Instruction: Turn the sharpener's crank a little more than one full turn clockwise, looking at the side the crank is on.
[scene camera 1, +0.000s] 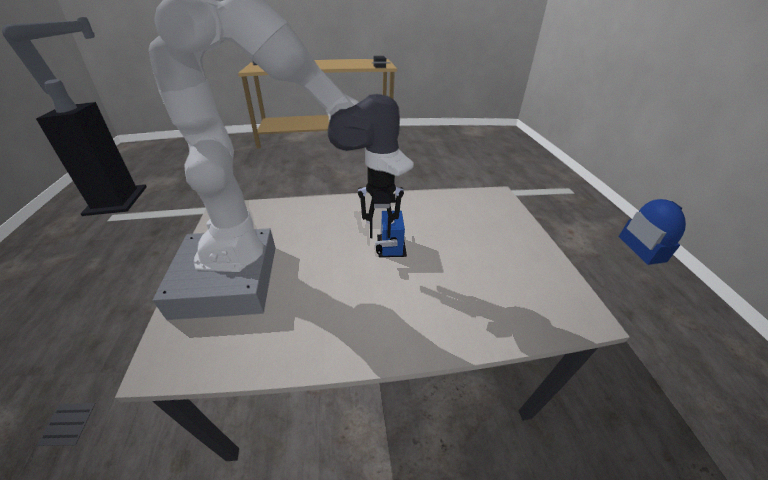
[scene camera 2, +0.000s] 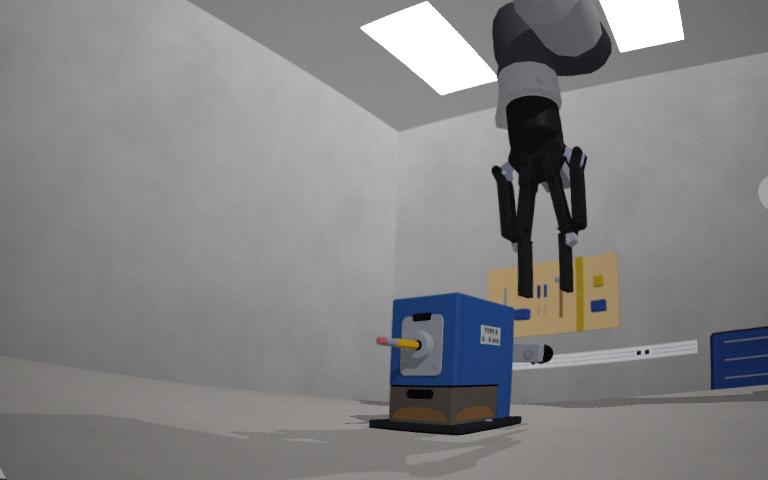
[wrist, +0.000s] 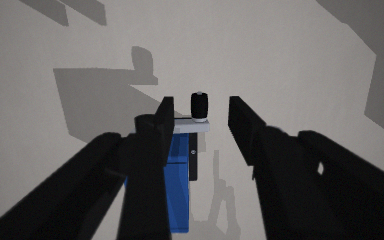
Note:
In view: the gripper (scene camera 2: 546, 293) and a blue pencil sharpener (scene camera 2: 451, 368).
The gripper shows as well in scene camera 1 (scene camera 1: 380, 235) and in the wrist view (wrist: 201, 111). The blue pencil sharpener also shows in the wrist view (wrist: 183, 149).

